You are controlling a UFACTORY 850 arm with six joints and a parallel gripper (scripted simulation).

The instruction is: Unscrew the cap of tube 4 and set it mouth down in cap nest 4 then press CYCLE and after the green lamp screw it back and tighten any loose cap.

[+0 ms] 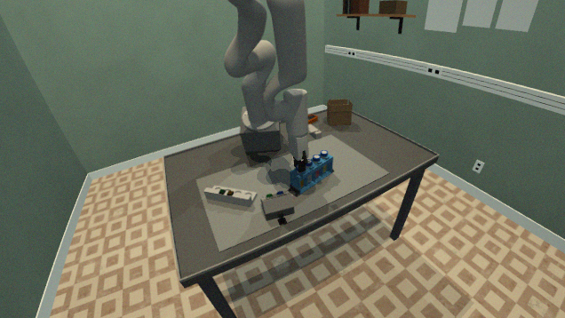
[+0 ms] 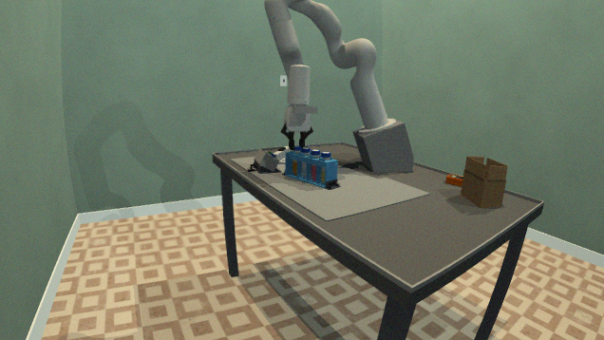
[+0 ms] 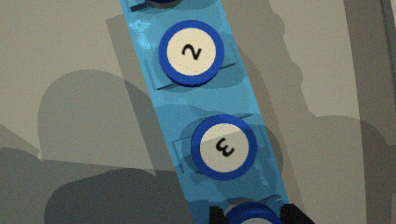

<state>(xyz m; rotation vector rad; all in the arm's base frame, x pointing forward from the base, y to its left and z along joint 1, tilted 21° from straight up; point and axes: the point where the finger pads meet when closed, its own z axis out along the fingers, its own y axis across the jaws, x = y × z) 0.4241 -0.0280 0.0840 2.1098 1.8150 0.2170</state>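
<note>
Now: the blue cap marked 4 1 cm below my hand. From my hand the other things lie so: blue key 12 cm to the right, 6 cm below, 3 cm ahead; green key 17 cm to the right, 6 cm below, 2 cm ahead; grey key housing 15 cm to the right, 8 cm below, 5 cm ahead.
</note>
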